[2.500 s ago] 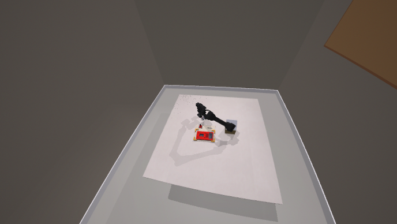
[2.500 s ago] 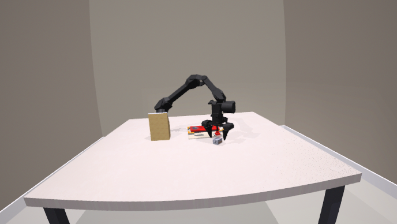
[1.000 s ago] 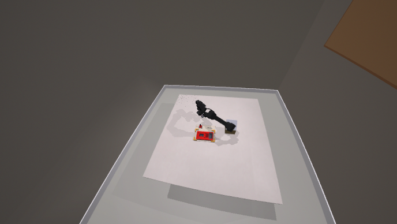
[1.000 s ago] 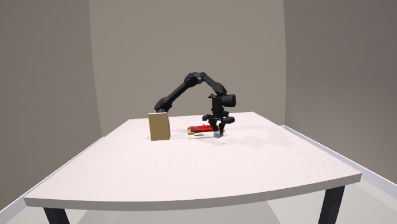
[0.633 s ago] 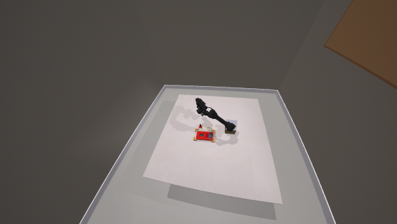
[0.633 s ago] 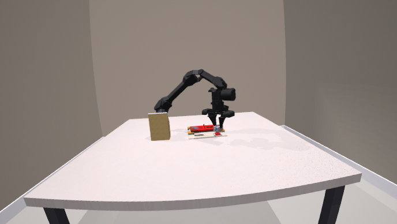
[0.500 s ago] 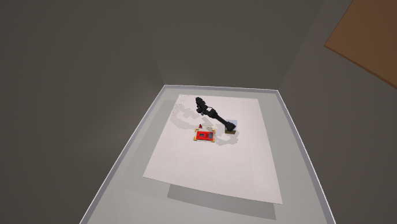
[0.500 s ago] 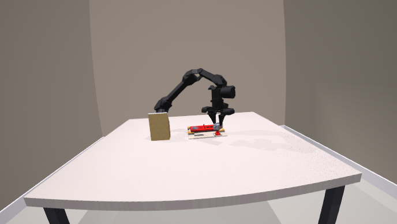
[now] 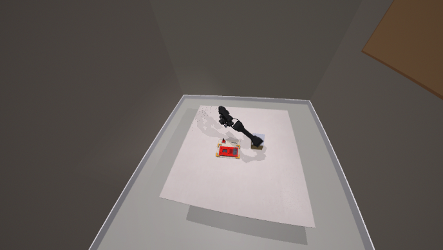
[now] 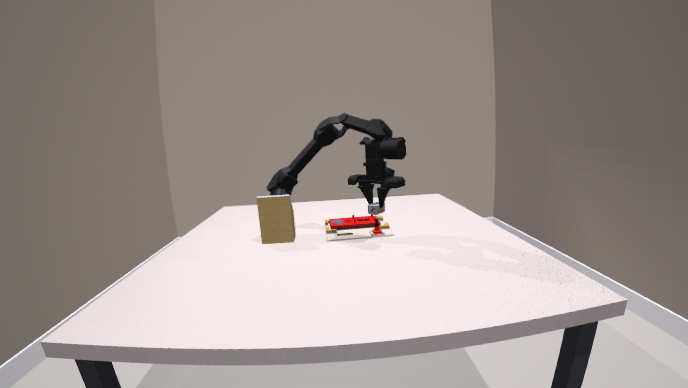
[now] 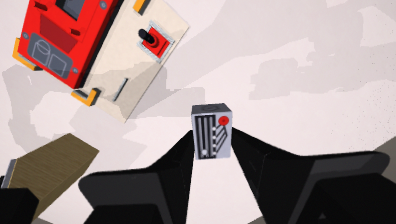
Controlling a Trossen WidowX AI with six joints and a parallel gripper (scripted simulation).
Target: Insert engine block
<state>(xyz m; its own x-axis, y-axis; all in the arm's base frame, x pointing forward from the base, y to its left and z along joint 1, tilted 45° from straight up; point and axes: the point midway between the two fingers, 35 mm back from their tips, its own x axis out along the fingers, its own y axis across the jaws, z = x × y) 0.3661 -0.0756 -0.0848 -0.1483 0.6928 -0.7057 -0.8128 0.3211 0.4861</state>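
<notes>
My gripper tip is now 80 mm past the cream base board, 220 mm to the right of it and 130 mm above it. The rest, counted from my gripper tip: engine block (10 mm below); black peg (140 mm to the left, 100 mm below).
</notes>
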